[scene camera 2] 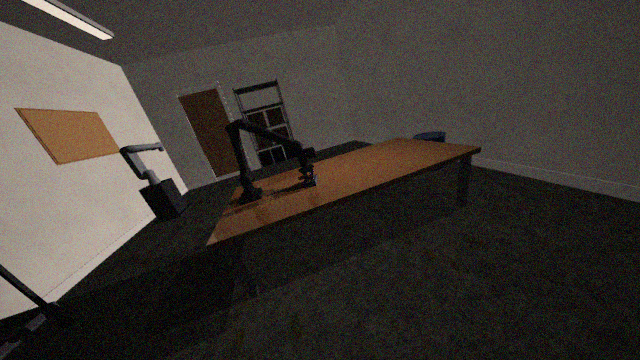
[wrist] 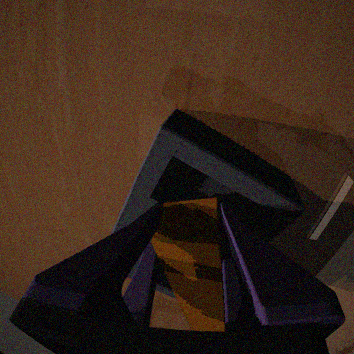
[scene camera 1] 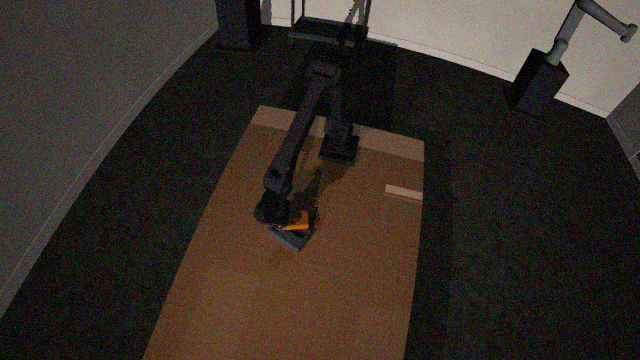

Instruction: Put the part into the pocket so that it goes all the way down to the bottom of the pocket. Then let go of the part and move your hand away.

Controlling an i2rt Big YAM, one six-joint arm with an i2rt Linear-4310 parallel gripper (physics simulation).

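Seen in the pictures: gripper, between the fingertips: (scene camera 2: 310, 179) (wrist: 191, 211) (scene camera 1: 279, 226); arm's base, origin of its link: (scene camera 2: 251, 194) (scene camera 1: 339, 146).
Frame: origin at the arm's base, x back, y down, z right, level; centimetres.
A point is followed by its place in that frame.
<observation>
The part is an orange block (scene camera 1: 299, 220) @[x -42.4, y -3.9, z 5.8 cm] (wrist: 190, 250) @[x -45.1, y -3.7, z 12.4 cm]. My gripper (scene camera 1: 286, 224) @[x -45.5, y -1.1, z 12.4 cm] (wrist: 191, 211) @[x -45.5, y -1.1, z 12.4 cm] is shut on it, with a dark finger on each side in the wrist view. The pocket is a dark opening (wrist: 177, 177) @[x -46.9, y 2.3, z 12.1 cm] in a blue-grey block (scene camera 1: 292, 240) @[x -49.5, y -0.8, z 6.4 cm] (wrist: 150, 155) @[x -48.1, y -0.8, z 15.1 cm] that lies on the table. The orange part is over the near side of this block and covers some of the pocket. Part of the pocket shows uncovered beyond the part's far end in the wrist view. The part's lower end is hidden, so its depth cannot be told.
A pale strip (scene camera 1: 403, 192) (wrist: 331, 207) lies on the wooden table (scene camera 1: 350, 280) @[x -57.7, y 2.9, z -17.6 cm] (scene camera 2: 380, 165) @[x -98.7, y 2.9, z 18.4 cm], near its right edge in scene camera 1. The arm's base (scene camera 1: 339, 150) @[x -4.1, y -1.9, z -0.7 cm] (scene camera 2: 250, 195) @[x -0.7, y -1.2, z 5.7 cm] stands at the table's end. Another arm on a dark pedestal (scene camera 1: 537, 82) (scene camera 2: 162, 199) stands away from the table.
</observation>
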